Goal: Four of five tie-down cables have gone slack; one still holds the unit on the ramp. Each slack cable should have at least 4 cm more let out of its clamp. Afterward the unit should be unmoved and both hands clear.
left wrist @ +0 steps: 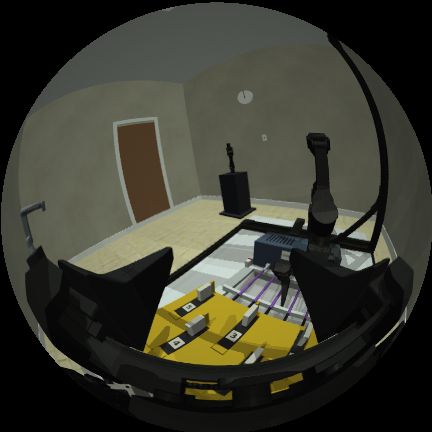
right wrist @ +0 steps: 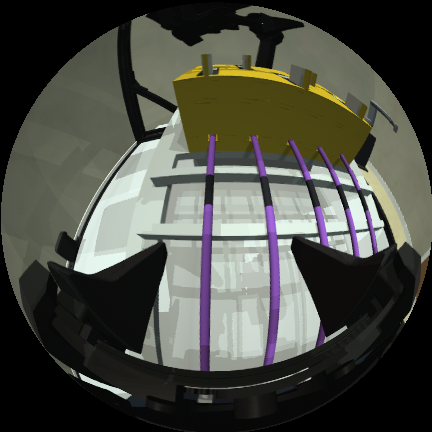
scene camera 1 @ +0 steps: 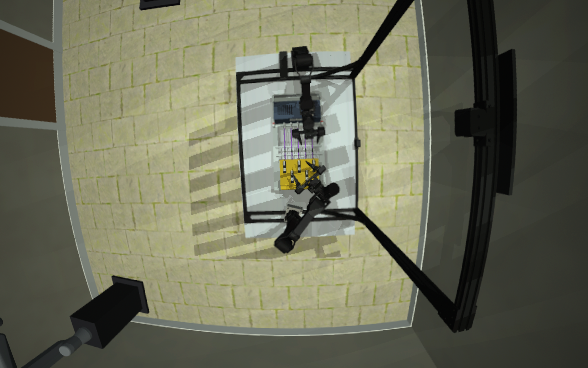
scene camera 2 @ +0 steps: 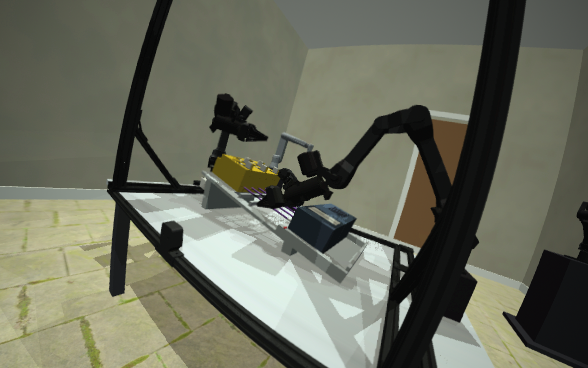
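A dark blue unit [scene camera 1: 290, 111] [scene camera 2: 320, 227] [left wrist: 270, 251] sits low on the grey ramp [scene camera 2: 316, 258]. Purple cables [right wrist: 205, 280] with black bands run up from it to the yellow clamp block [scene camera 1: 284, 182] [scene camera 2: 231, 172] [left wrist: 272, 332] [right wrist: 270, 110]. Its grey clamp levers stand raised; labels 3, 4 and 5 show in the left wrist view. I cannot tell which cables are slack. My left gripper [scene camera 1: 300, 171] [left wrist: 233, 254] is open and empty above the block. My right gripper [scene camera 1: 310, 141] [right wrist: 231, 246] is open above the cables. Two cables show between its fingers, gripped by neither.
Ramp crossbars [right wrist: 245, 231] lie beneath the cables. A black frame [scene camera 1: 243, 150] surrounds the white table. A grey jointed arm piece [scene camera 2: 281, 147] stands behind the block. A small black box [scene camera 2: 171, 235] is on the near frame rail.
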